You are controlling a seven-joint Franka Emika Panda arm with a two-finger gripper.
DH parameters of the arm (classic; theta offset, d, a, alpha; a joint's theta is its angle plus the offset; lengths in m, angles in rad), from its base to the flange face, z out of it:
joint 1: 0 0.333 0 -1.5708
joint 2: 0 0 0 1.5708
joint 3: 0 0.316 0.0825 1.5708
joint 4: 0 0 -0.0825 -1.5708
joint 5: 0 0.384 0 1.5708
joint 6: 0 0 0.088 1.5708
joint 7: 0 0.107 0 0
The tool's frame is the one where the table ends.
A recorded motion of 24 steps. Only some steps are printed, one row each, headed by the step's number.
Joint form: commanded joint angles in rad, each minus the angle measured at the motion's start. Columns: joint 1, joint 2, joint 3, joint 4, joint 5, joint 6, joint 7.
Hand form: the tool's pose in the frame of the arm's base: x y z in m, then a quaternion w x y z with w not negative. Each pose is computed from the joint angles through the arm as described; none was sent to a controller.
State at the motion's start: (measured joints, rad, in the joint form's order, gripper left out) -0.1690 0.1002 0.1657 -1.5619 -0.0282 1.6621 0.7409
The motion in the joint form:
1: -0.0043 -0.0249 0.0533 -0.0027 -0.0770 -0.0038 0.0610
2: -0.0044 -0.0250 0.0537 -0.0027 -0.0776 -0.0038 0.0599
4: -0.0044 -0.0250 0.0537 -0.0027 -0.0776 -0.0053 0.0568
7: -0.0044 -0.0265 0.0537 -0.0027 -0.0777 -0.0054 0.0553
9: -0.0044 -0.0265 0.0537 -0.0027 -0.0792 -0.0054 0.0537
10: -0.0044 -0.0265 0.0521 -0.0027 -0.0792 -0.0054 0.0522
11: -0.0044 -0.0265 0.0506 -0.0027 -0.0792 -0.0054 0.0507
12: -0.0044 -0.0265 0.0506 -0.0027 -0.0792 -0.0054 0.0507
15: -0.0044 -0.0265 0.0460 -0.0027 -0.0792 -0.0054 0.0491
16: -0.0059 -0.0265 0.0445 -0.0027 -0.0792 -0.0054 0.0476
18: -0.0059 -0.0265 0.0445 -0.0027 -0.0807 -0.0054 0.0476
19: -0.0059 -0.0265 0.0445 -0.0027 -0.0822 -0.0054 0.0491
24: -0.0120 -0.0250 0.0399 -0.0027 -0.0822 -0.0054 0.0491
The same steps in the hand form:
1: 0.5844 0.0117 0.5937 0.03619 0.92976 -0.36535 0.02741
2: 0.5844 0.0118 0.5938 0.03645 0.93001 -0.36467 0.02756
4: 0.5842 0.0118 0.5936 0.03680 0.93057 -0.36327 0.02682
7: 0.5838 0.0119 0.5945 0.03674 0.93082 -0.36259 0.02750
9: 0.5838 0.0117 0.5945 0.03744 0.93110 -0.36178 0.02778
10: 0.5839 0.0108 0.5945 0.03754 0.93108 -0.36182 0.02773
11: 0.5839 0.0100 0.5945 0.03764 0.93108 -0.36182 0.02769
12: 0.5839 0.0100 0.5945 0.03764 0.93108 -0.36182 0.02769
15: 0.5839 0.0074 0.5944 0.03789 0.93053 -0.36320 0.02760
16: 0.5840 0.0057 0.5944 0.03800 0.93026 -0.36390 0.02753
18: 0.5840 0.0055 0.5944 0.03869 0.93024 -0.36383 0.02783
19: 0.5840 0.0054 0.5945 0.03935 0.92996 -0.36446 0.02816
24: 0.5844 -0.0009 0.5936 0.03981 0.92802 -0.36940 0.02724

